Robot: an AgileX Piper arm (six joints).
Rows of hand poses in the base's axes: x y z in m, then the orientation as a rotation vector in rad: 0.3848 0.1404 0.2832 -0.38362 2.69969 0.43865; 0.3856 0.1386 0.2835 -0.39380 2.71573 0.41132; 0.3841 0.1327 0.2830 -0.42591 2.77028 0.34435; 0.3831 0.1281 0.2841 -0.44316 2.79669 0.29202; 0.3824 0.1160 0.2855 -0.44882 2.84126 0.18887; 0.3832 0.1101 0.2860 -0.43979 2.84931 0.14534; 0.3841 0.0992 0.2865 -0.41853 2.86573 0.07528; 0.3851 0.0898 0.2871 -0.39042 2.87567 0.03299; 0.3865 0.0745 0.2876 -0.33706 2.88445 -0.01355
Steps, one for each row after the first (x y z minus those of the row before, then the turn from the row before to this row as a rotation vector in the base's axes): 0.0008 -0.0018 0.0003 -0.02328 0.00932 0.00350; -0.0015 -0.0059 -0.0005 -0.06082 0.03909 0.01410; -0.0010 -0.0046 0.0011 -0.04238 0.01586 0.00559; -0.0007 -0.0121 0.0014 -0.07772 0.02505 -0.00804; 0.0008 -0.0059 0.0005 -0.02937 0.00012 -0.01054; 0.0009 -0.0109 0.0005 -0.04716 0.00427 -0.02159; 0.0010 -0.0094 0.0006 -0.02692 0.00183 -0.02326; 0.0014 -0.0153 0.0005 -0.02725 -0.00142 -0.04048
